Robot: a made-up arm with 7 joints.
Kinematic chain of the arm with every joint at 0, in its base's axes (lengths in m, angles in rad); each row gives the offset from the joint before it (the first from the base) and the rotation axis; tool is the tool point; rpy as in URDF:
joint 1: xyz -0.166 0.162 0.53 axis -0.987 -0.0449 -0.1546
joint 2: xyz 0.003 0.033 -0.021 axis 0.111 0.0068 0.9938
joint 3: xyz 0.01 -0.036 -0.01 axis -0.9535 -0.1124 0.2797
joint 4: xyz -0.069 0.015 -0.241 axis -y
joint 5: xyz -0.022 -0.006 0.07 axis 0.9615 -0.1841 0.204
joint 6: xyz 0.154 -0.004 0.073 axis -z
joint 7: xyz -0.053 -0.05 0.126 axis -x
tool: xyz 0.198 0.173 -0.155 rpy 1.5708 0 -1.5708
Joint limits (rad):
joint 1: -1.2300..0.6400
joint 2: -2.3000..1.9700
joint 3: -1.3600..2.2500
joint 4: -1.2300..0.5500
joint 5: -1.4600..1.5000
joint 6: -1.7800..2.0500
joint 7: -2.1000..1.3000
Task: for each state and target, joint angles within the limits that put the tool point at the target. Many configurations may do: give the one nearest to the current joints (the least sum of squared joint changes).
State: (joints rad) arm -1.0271 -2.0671 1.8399 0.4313 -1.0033 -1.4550 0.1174
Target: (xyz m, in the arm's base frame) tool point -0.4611 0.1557 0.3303
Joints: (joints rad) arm -0.9880 -1.5656 1.6066 0.1735 -1.1186 -1.0397 -0.1857
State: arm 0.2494 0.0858 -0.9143 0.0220 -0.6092 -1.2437 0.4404
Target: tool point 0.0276 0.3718 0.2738
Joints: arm 0.1987 -0.0690 -1.0165 -0.2630 -0.6070 -1.1317 0.7526
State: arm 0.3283 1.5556 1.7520 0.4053 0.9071 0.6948 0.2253
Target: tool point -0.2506 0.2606 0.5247
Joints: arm 0.1045 1.6214 1.5280 0.5500 1.0470 0.7745 -0.1518
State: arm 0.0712 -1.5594 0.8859 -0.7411 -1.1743 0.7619 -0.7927
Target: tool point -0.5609 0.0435 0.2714
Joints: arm -0.2975 -2.1318 0.8061 -0.5301 -1.1823 0.6755 -0.3576
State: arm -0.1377 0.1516 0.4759 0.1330 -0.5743 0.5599 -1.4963
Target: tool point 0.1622 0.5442 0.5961
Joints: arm -0.7531 0.3192 0.2653 -0.5928 -0.6232 0.5627 -1.6748
